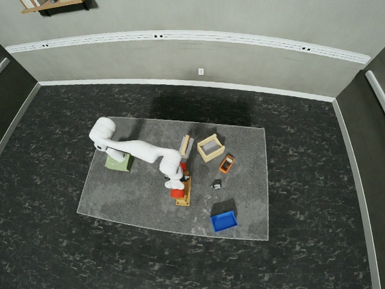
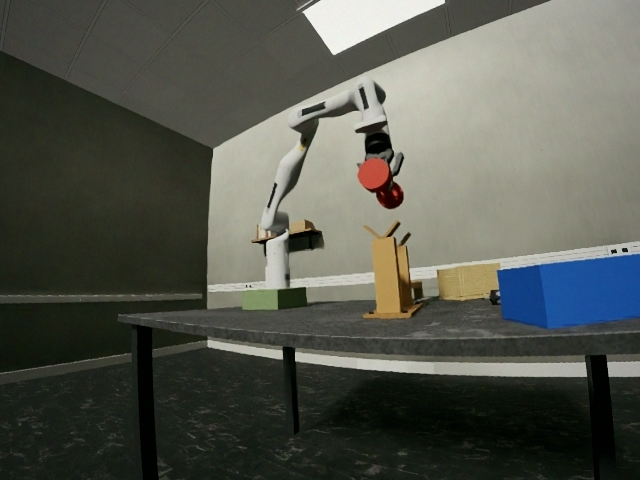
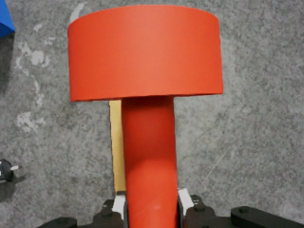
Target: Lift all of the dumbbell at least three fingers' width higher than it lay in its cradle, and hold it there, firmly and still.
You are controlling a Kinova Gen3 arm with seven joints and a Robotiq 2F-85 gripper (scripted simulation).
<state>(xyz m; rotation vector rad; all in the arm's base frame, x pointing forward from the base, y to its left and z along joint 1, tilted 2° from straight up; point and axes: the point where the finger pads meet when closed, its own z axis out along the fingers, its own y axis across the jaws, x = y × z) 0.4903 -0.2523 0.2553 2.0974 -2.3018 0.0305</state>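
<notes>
Now: hand right at the red dumbbell. Round my hand: tan wooden cradle 230 mm below; then dark object 240 mm ahead, 20 mm to the left, 310 mm below.
</notes>
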